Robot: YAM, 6 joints.
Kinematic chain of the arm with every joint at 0, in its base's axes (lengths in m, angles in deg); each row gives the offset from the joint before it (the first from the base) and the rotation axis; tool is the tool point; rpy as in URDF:
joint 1: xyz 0 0 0.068 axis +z
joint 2: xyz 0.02 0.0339 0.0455 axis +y
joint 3: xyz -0.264 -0.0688 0 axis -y
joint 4: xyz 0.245 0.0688 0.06 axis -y
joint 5: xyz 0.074 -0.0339 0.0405 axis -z
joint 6: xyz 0.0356 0 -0.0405 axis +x
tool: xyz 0 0 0 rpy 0 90 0
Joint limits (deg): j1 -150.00..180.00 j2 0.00..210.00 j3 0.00..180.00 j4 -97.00..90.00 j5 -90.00..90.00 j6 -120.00..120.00
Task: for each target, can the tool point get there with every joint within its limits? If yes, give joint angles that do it. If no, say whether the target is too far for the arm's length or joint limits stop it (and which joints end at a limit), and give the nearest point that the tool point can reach.
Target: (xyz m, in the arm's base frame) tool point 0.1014 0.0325 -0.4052
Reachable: no: joint limits stop it (at a limit: joint 2) | nearest point 0.1179 0.0378 -0.3581 | short by 0.050 m
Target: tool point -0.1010 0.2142 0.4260
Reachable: yes | joints 111.05 77.20 96.74 -72.11 -29.09 39.69
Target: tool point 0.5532 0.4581 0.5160
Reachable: no: too far | nearest point 0.4330 0.3586 0.4260 | short by 0.180 m
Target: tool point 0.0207 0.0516 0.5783
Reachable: yes | joints -103.52 31.24 82.72 13.99 -13.08 -95.92
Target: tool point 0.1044 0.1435 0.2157
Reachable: yes | joints 64.46 75.96 46.46 -76.33 65.29 -60.92
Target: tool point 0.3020 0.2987 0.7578
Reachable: no: too far | nearest point 0.2509 0.2482 0.6434 | short by 0.135 m
